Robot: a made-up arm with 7 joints. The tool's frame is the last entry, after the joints. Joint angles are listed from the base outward.
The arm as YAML. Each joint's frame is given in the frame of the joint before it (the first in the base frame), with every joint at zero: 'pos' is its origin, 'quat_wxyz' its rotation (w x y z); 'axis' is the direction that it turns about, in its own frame. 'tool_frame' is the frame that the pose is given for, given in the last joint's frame.
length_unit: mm
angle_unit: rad
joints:
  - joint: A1
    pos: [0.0, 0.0, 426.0]
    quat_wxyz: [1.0, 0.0, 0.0, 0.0]
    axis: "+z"
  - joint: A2
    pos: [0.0, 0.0, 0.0]
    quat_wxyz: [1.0, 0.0, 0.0, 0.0]
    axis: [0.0, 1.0, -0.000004]
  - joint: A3
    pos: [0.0, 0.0, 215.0]
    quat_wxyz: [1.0, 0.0, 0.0, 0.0]
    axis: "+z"
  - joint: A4
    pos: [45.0, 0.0, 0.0]
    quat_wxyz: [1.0, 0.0, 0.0, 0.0]
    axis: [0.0, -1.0, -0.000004]
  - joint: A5
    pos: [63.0, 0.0, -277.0]
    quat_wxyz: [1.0, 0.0, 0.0, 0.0]
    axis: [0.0, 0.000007, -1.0]
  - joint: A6
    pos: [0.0, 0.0, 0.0]
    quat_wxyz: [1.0, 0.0, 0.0, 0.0]
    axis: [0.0, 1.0, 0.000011]
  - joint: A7
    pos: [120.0, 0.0, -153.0]
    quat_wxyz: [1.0, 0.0, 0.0, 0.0]
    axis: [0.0, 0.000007, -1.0]
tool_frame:
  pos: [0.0, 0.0, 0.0]
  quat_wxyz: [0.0, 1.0, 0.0, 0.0]
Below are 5 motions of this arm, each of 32 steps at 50 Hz.
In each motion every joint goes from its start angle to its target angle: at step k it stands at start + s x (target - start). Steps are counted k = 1, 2, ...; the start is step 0. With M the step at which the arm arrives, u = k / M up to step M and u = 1 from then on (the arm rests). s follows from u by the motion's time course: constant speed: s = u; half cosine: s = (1 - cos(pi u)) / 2; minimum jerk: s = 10 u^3 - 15 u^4 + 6 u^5.
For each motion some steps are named. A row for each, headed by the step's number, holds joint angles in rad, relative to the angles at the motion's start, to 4 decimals.
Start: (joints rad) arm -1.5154 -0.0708 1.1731 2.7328 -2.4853 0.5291 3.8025
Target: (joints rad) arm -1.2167 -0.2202 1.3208 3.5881 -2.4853 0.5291 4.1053
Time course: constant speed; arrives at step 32
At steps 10, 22, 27, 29, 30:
10: 0.0933 -0.0467 0.0462 0.2673 0.0000 0.0000 0.0946
22: 0.2054 -0.1027 0.1015 0.5880 0.0000 0.0000 0.2082
27: 0.2520 -0.1261 0.1246 0.7217 0.0000 0.0000 0.2555
29: 0.2707 -0.1354 0.1339 0.7751 0.0000 0.0000 0.2744
30: 0.2800 -0.1401 0.1385 0.8018 0.0000 0.0000 0.2839

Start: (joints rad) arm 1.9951 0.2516 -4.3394 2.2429 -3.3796 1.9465 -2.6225
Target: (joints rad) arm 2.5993 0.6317 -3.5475 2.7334 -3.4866 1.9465 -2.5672
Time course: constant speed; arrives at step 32
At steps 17, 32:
17: 0.3210 0.2019 0.4207 0.2606 -0.0568 0.0000 0.0294
32: 0.6042 0.3801 0.7919 0.4905 -0.1070 0.0000 0.0553

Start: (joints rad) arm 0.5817 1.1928 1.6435 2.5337 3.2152 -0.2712 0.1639
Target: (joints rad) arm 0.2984 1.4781 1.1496 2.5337 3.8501 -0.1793 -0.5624
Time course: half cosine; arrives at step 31
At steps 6, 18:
6: -0.0254 0.0256 -0.0443 0.0000 0.0569 0.0082 -0.0651
18: -0.1772 0.1784 -0.3088 0.0000 0.3970 0.0575 -0.4542

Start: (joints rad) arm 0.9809 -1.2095 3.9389 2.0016 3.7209 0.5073 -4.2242
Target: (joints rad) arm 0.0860 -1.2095 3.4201 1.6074 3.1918 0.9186 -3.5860
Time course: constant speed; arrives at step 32
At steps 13, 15, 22, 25, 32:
13: -0.3636 0.0000 -0.2108 -0.1601 -0.2149 0.1671 0.2593
15: -0.4195 0.0000 -0.2432 -0.1848 -0.2480 0.1928 0.2992
22: -0.6152 0.0000 -0.3567 -0.2710 -0.3638 0.2828 0.4388
25: -0.6991 0.0000 -0.4053 -0.3080 -0.4134 0.3213 0.4986
32: -0.8949 0.0000 -0.5188 -0.3942 -0.5291 0.4113 0.6382

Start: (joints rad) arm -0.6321 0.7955 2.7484 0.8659 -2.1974 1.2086 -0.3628
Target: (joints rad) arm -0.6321 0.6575 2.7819 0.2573 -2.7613 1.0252 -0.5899
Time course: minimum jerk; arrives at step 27
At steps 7, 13, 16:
7: 0.0000 -0.0157 0.0038 -0.0691 -0.0640 -0.0208 -0.0258
13: 0.0000 -0.0642 0.0156 -0.2832 -0.2624 -0.0853 -0.1057
16: 0.0000 -0.0924 0.0224 -0.4076 -0.3776 -0.1228 -0.1521

